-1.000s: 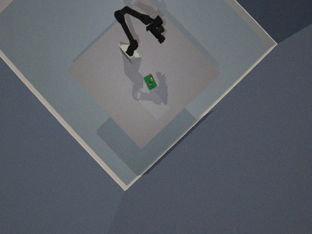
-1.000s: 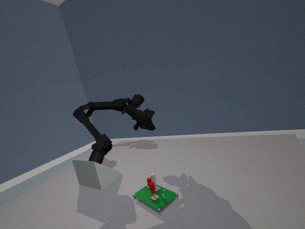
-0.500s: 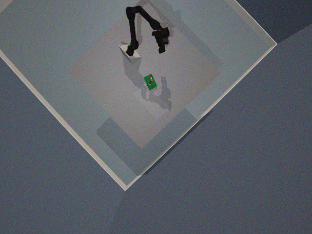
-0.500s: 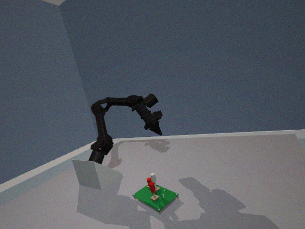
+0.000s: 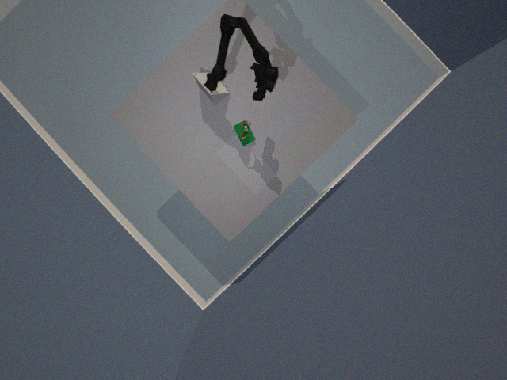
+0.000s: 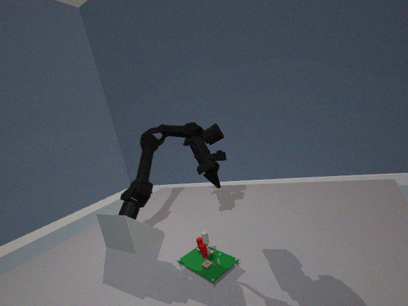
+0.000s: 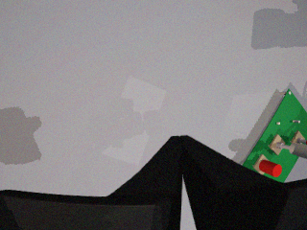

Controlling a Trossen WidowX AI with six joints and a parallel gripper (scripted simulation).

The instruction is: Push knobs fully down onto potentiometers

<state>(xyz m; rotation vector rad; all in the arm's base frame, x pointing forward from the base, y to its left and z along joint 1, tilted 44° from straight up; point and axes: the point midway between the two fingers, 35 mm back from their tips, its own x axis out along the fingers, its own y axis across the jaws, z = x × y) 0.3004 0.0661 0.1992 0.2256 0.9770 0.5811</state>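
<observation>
The pale knob is 3 cm ahead of my gripper tip, 20 cm to the right of it and 8 cm below it. From my gripper tip the other things lie so: red knob (5 cm ahead, 25 cm to the right, 9 cm below).
</observation>
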